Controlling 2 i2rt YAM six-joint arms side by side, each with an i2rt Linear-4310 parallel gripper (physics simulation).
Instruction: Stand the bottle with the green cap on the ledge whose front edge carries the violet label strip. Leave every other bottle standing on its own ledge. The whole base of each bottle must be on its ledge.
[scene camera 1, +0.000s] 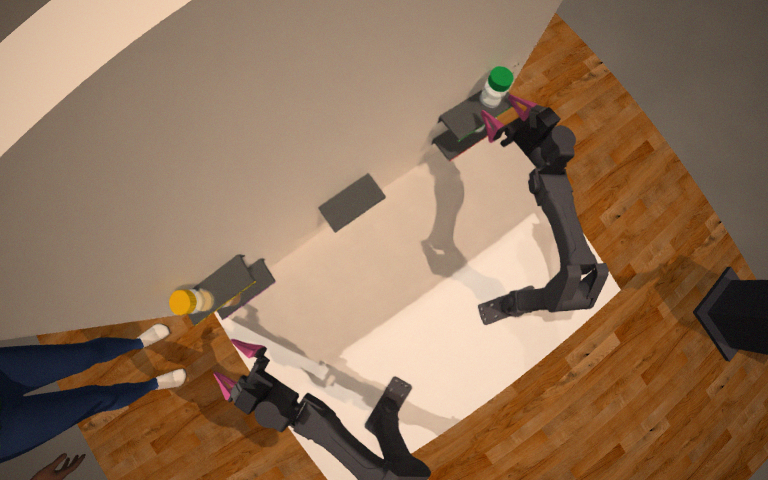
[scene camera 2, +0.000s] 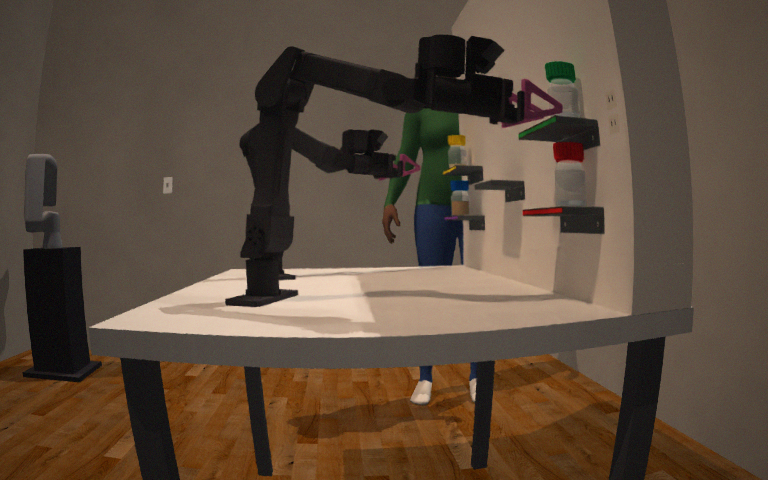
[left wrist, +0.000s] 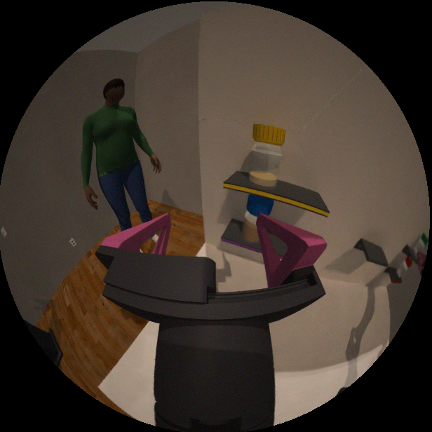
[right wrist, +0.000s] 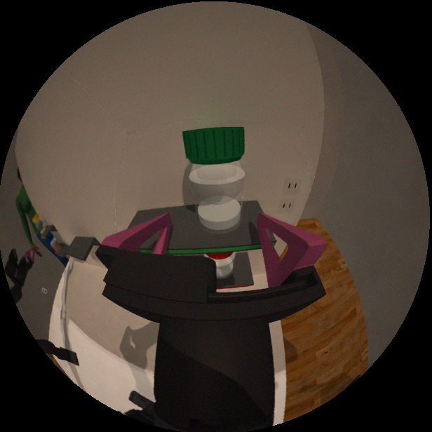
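Seen in the pictures: left gripper, fingertip midpoint: (scene camera 1: 222, 356) (scene camera 2: 411, 169); right gripper, fingertip midpoint: (scene camera 1: 495, 103) (scene camera 2: 552, 111); left arm's base at its link origin: (scene camera 1: 387, 406); right arm's base at its link origin: (scene camera 1: 508, 305) (scene camera 2: 263, 299).
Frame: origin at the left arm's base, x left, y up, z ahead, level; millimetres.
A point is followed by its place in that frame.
The green-capped bottle (scene camera 1: 493, 93) @[x -858, y 363, z 189 mm] (scene camera 2: 561, 90) @[x -900, y 349, z 167 mm] (right wrist: 216, 182) stands upright on the green-strip ledge (scene camera 2: 557, 130) @[x -870, y 285, z 180 mm] (right wrist: 165, 232). My right gripper (scene camera 1: 504, 118) (scene camera 2: 535, 107) @[x -868, y 317, z 172 mm] (right wrist: 213, 217) is open and empty, its fingertips in front of that bottle, one to each side in the right wrist view. The violet-strip ledge (scene camera 1: 268, 278) @[x -195, y 157, z 490 mm] (scene camera 2: 468, 218) @[x -211, y 149, z 498 mm] (left wrist: 231, 232) is the lower one at the other end of the wall; the blue-capped bottle (scene camera 2: 459, 198) @[x -116, y 209, z 541 mm] (left wrist: 250, 227) stands on it. My left gripper (scene camera 1: 229, 359) @[x 1, y 300, z 450 mm] (scene camera 2: 413, 164) @[x 1, y 300, z 450 mm] (left wrist: 213, 217) is open and empty, out in front of that ledge.
The yellow-capped bottle (scene camera 1: 184, 302) @[x -98, y 402, z 548 mm] (scene camera 2: 457, 150) @[x -113, y 353, z 543 mm] (left wrist: 267, 155) stands on the yellow-strip ledge (left wrist: 300, 196) above the violet one. The red-capped bottle (scene camera 2: 569, 175) @[x -898, y 207, z 170 mm] stands on the red-strip ledge (scene camera 2: 583, 217) @[x -876, y 141, z 231 mm] below the green one. A bare ledge (scene camera 1: 351, 202) @[x -484, y 227, z 375 mm] (scene camera 2: 498, 185) @[x -545, y 215, z 321 mm] is between the two pairs.
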